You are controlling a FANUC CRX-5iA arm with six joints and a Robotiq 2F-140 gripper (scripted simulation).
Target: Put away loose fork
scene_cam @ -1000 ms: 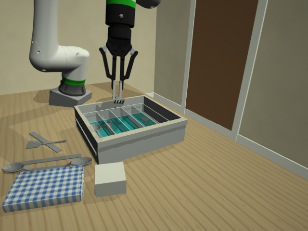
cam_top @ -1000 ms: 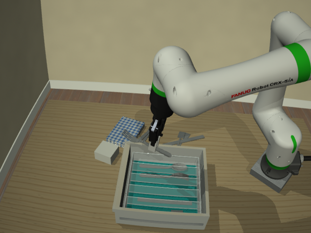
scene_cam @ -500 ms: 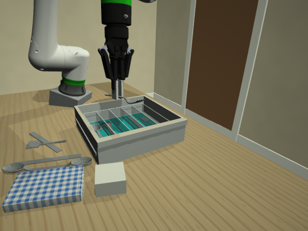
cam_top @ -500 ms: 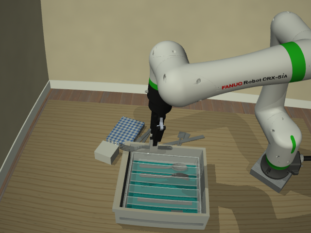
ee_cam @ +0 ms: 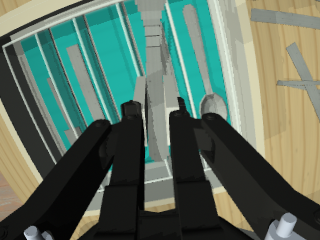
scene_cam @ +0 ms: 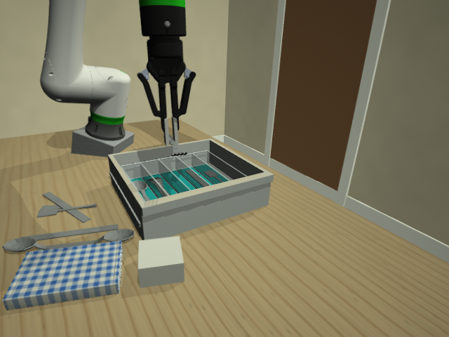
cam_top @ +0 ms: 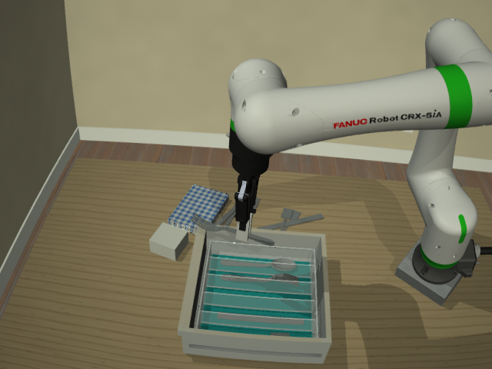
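Now: the tray 160 mm below my hand, 60 mm behind it and 50 mm to the left of it. Also, from my hand: white block 210 mm ahead, 190 mm below, 90 mm to the right.
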